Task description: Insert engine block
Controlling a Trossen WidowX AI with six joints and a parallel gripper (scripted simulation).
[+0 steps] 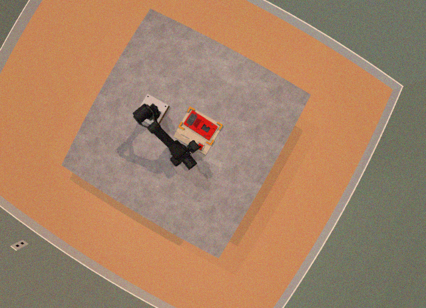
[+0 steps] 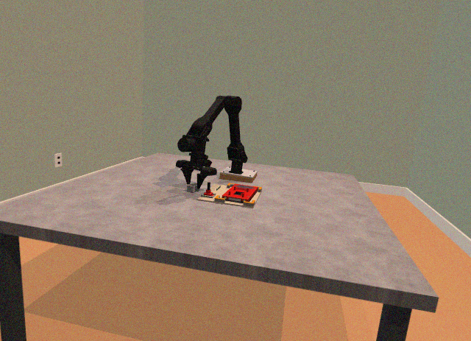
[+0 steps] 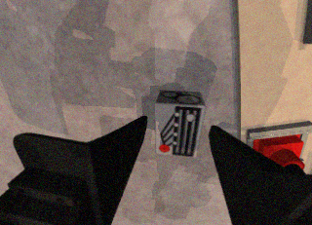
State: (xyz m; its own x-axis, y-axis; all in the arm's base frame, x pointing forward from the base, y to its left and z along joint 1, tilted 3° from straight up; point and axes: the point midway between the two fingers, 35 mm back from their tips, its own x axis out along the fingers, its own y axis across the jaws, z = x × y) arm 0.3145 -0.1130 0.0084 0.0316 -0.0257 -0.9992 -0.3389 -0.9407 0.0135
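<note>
Now: gripper tip 50 mm short of the black upright peg, 80 mm to the right of it and 20 mm below it. From my gripper tip the other things lie so: grey engine block: 10 mm below.
</note>
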